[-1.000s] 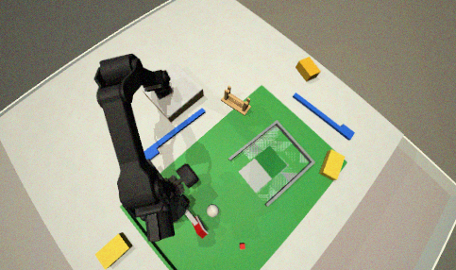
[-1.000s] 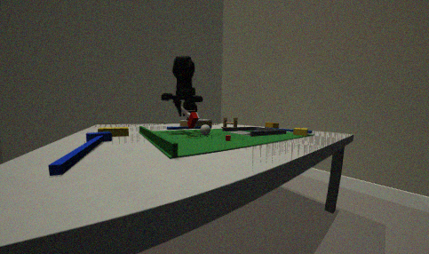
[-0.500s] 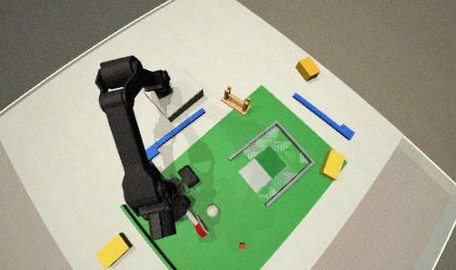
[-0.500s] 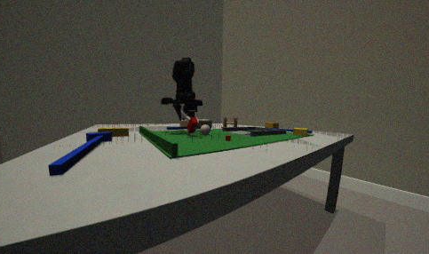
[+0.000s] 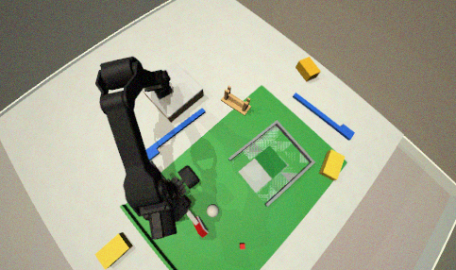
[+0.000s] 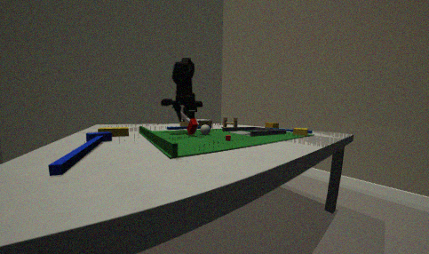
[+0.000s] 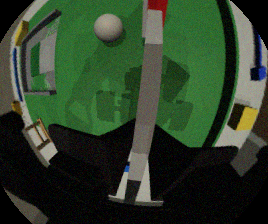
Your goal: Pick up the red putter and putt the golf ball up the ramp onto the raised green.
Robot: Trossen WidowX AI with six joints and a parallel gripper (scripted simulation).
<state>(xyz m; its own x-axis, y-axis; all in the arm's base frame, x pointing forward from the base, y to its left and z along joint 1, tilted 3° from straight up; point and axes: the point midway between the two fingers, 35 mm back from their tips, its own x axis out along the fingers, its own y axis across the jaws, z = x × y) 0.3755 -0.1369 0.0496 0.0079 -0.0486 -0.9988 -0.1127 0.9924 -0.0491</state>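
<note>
Now: the white golf ball 12 cm ahead of my gripper tip, 8 cm to the left of it and 3 cm below it. From my gripper tip the other things lie so: wooden putter stand (19 cm behind, 37 cm to the left, 2 cm below); small red marker (27 cm ahead, 10 cm to the left, 4 cm below); green mat (10 cm ahead, 21 cm to the left, 5 cm below).
</note>
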